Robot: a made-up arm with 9 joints.
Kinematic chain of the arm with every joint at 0, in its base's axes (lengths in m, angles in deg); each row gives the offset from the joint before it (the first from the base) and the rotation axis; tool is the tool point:
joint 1: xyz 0 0 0.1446 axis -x
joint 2: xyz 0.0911 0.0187 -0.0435 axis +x
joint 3: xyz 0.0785 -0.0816 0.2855 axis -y
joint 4: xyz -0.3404 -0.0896 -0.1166 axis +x
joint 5: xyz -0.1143 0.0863 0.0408 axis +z
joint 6: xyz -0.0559 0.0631 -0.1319 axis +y
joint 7: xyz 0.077 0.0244 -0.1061 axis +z
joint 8: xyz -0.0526 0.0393 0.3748 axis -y
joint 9: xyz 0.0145 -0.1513 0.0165 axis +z
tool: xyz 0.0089 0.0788 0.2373
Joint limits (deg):
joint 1: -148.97..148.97
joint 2: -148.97..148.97
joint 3: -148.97..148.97
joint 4: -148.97..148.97
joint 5: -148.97..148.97
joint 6: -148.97..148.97
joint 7: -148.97..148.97
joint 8: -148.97..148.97
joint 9: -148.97..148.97
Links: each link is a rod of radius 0.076 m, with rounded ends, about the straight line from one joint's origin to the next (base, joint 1, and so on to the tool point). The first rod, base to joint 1, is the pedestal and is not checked.
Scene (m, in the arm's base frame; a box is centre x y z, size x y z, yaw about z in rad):
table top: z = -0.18
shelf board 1: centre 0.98 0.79 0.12 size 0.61 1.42 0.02 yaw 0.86
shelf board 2: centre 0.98 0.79 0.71 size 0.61 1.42 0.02 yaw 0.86
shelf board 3: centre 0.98 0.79 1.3 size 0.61 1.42 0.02 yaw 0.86
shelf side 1: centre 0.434 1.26 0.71 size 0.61 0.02 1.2 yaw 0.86
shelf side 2: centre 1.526 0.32 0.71 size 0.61 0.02 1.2 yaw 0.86
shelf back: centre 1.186 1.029 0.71 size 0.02 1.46 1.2 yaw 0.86
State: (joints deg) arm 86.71 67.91 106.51 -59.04 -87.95 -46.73 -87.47 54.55 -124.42
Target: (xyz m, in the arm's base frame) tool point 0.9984 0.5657 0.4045
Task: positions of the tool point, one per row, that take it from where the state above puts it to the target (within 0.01 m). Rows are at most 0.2 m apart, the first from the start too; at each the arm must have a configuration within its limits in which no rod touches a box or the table.
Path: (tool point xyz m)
1: 0.8482 0.3400 0.3154
2: 0.9467 0.4275 0.3649
3: 0.9984 0.5656 0.4046

